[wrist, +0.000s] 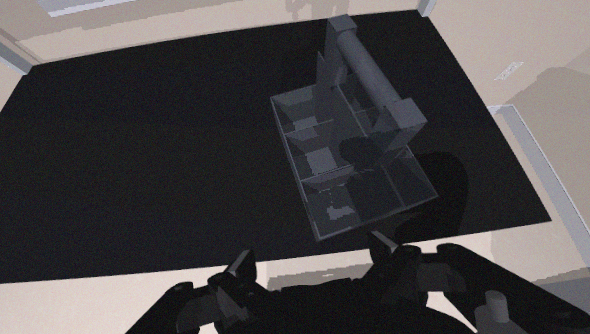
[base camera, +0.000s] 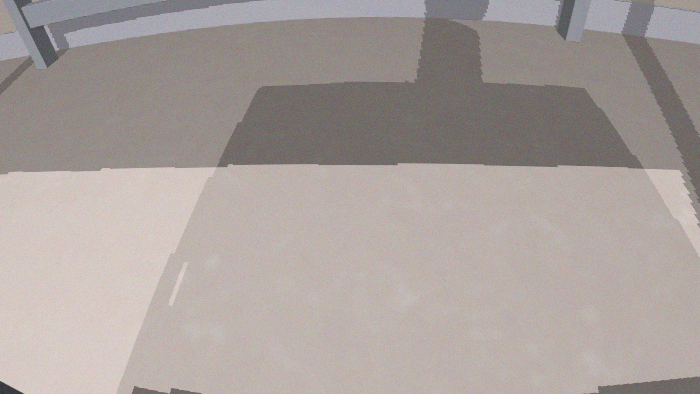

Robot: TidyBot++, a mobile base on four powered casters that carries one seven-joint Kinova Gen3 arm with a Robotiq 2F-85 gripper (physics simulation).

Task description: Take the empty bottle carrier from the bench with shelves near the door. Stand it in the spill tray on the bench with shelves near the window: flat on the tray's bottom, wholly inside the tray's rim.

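Frame: origin at the arm's base, x ahead, y left, z up, level; metres.
Where they show: gripper, fingertip midpoint: [wrist: 311,253].
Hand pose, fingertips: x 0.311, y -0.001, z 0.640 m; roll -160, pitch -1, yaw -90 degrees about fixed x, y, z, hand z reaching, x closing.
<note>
Each offset is from my fingertips to the centre of the thing. "pt": to the spot under its first point. Level surfaces: height alone.
The empty bottle carrier {dx +0.182, dy -0.094, dz -0.135 m} [wrist: 320,200], dark grey with several open compartments, stands upright on the black bench top {dz -0.275 m} [wrist: 125,165], right of its middle in the wrist view. Its round handle bar {pt dx +0.174, dy -0.095, dz +0.004 m} [wrist: 372,67] runs between two end posts above the compartments. My gripper [wrist: 311,253] is open with nothing between its fingers. It is above and on the near side of the carrier, apart from it, with the carrier beyond the fingertips. The carrier and the gripper do not show in the base camera view. The spill tray does not show in either view.
Bench legs [base camera: 42,47] [base camera: 573,22] stand at the far left and far right in the base camera view, with a rail [base camera: 100,10] at the left leg. A pale wall strip [base camera: 300,9] runs behind them. Shadows lie on the floor {dz -1.037 m} [base camera: 375,275].
</note>
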